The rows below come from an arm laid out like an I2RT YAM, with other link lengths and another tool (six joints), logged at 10 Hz.
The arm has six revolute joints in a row. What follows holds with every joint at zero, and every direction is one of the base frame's. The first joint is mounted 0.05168 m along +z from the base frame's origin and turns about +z. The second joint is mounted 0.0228 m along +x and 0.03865 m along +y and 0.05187 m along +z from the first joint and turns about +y. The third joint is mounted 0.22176 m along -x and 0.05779 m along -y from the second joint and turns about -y. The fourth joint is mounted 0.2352 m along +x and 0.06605 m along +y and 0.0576 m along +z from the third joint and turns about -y. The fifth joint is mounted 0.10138 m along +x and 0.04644 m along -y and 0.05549 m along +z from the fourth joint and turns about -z. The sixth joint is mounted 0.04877 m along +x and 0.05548 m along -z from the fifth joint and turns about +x. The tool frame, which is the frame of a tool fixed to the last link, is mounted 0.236 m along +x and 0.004 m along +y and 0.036 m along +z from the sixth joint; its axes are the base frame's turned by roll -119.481, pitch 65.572 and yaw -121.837 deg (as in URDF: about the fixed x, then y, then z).
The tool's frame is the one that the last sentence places.
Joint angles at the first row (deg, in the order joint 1, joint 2, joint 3, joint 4, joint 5, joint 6):
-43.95 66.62 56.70 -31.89 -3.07 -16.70
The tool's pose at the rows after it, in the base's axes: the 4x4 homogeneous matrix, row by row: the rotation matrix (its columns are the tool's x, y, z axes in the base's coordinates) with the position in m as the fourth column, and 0 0 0 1 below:
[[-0.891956, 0.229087, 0.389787, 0.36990], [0.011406, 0.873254, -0.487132, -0.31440], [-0.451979, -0.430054, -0.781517, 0.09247], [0, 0, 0, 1]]
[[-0.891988, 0.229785, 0.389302, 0.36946], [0.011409, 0.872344, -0.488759, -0.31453], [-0.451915, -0.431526, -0.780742, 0.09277], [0, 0, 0, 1]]
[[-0.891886, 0.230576, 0.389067, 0.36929], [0.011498, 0.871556, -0.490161, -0.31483], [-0.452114, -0.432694, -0.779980, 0.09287], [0, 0, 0, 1]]
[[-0.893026, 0.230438, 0.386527, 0.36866], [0.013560, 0.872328, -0.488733, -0.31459], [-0.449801, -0.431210, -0.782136, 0.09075], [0, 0, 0, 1]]
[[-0.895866, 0.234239, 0.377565, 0.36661], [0.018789, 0.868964, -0.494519, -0.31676], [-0.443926, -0.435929, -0.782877, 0.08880], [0, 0, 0, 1]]
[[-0.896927, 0.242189, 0.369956, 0.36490], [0.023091, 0.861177, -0.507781, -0.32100], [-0.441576, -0.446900, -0.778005, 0.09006], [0, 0, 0, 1]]
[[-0.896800, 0.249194, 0.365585, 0.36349], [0.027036, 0.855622, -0.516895, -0.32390], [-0.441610, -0.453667, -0.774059, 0.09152], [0, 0, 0, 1]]
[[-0.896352, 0.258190, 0.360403, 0.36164], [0.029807, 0.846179, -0.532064, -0.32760], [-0.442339, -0.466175, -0.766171, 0.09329], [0, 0, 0, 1]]
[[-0.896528, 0.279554, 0.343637, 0.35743], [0.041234, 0.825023, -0.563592, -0.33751], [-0.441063, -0.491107, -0.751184, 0.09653], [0, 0, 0, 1]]
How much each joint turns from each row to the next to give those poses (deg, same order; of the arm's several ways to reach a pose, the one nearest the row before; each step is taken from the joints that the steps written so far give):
0.00 -0.41 -0.19 -0.10 -0.08 -0.12
0.00 -0.13 -0.08 0.01 0.08 -0.02
0.00 -0.06 -0.09 0.10 0.07 0.00
0.00 0.02 -0.23 0.05 0.05 0.04
0.00 0.08 -0.21 0.15 0.61 -0.02
0.00 0.00 -0.09 0.45 0.85 -0.05
-0.04 -0.11 -0.09 0.28 0.55 0.04
0.05 -0.39 -0.56 0.78 0.87 -0.03
0.00 -0.17 -0.66 1.53 2.02 0.00

